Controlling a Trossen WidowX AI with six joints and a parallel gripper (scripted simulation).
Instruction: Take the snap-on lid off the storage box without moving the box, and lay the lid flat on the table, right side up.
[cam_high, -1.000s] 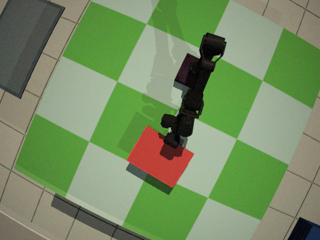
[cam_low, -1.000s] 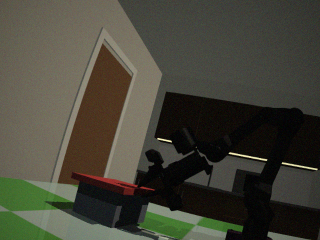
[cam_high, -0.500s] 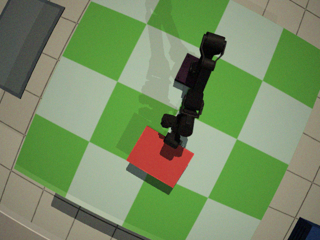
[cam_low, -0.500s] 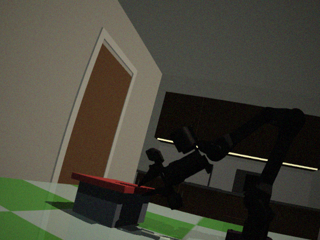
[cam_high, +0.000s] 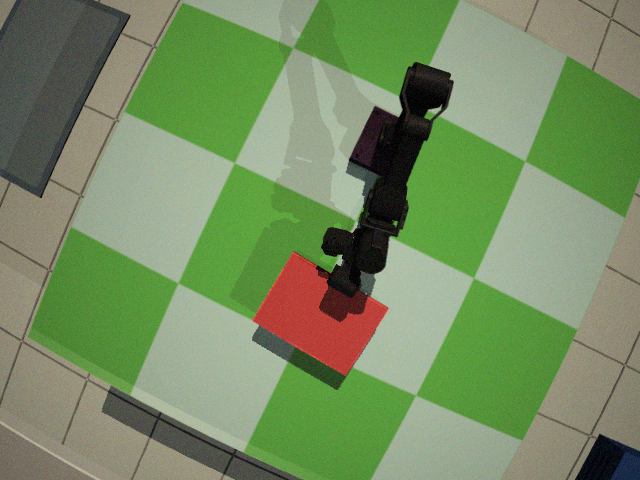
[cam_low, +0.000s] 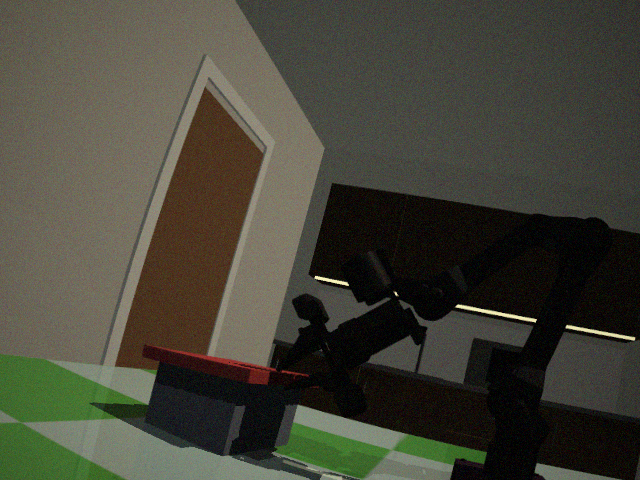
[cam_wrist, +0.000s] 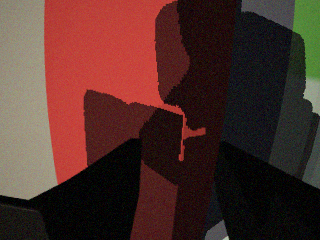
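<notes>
My gripper tip is now 80 mm short of the flat red lid. Also, from my gripper tip: grey storage box (80 mm ahead, 60 mm below).
</notes>
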